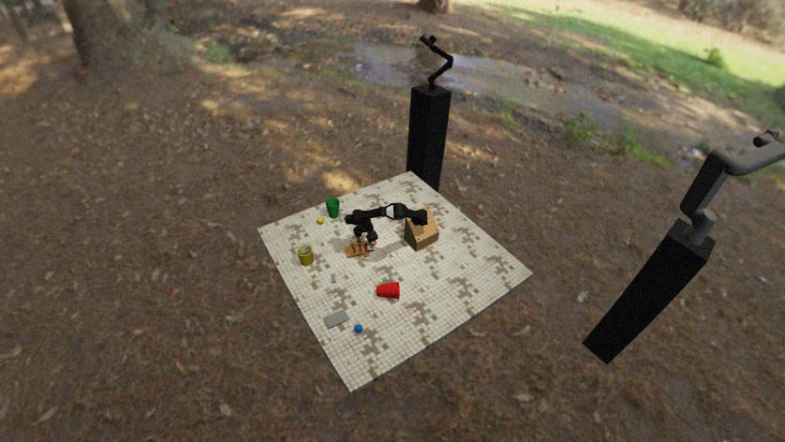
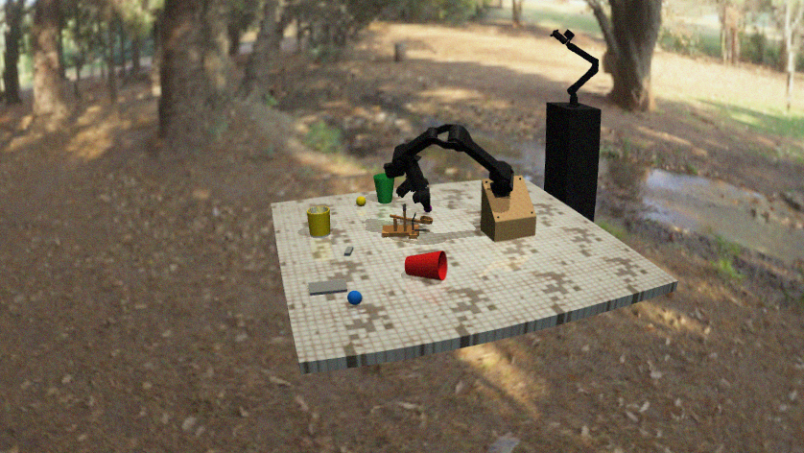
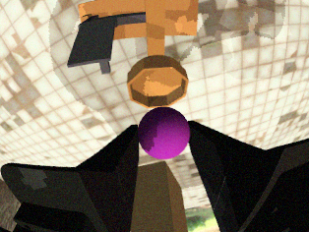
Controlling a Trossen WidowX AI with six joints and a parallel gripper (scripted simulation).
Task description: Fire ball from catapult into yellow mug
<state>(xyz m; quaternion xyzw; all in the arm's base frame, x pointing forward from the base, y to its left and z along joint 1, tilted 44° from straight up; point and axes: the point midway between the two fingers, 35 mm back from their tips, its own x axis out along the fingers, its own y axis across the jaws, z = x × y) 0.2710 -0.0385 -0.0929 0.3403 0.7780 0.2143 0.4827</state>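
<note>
Right now the orange catapult is 70 mm ahead of my gripper tip and 40 mm below it. Also, from my gripper tip: small grey block 330 mm ahead, 90 mm below, 70 mm to the left; green cup 410 mm to the right, 60 mm below, 50 mm ahead; purple ball 10 mm above.
</note>
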